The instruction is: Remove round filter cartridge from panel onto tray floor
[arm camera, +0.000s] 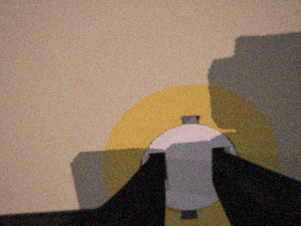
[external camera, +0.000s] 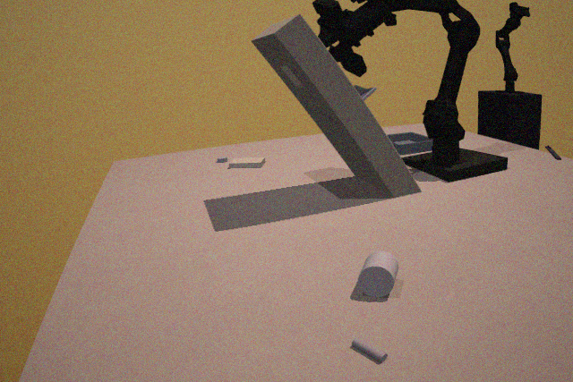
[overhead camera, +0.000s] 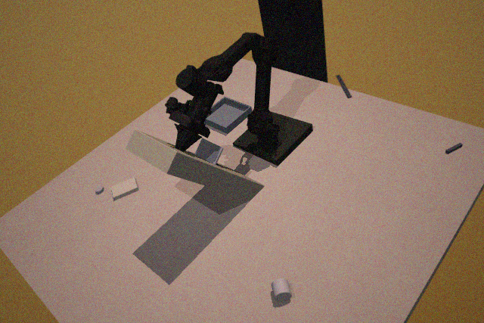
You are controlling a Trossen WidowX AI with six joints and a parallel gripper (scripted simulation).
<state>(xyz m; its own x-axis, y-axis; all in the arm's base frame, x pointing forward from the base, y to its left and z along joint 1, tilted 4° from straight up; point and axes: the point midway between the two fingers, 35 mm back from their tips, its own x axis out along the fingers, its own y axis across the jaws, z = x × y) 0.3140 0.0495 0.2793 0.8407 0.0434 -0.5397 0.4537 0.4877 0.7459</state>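
My gripper tip is 10 mm short of the white round filter cartridge and 10 mm above it. From my gripper tip the other things lie so: pale block: 110 mm ahead, 320 mm to the right, 270 mm below; small blue-grey plate: 90 mm behind, 10 mm to the right, 100 mm below; tiny cylinder: 170 mm ahead, 400 mm to the right, 270 mm below.
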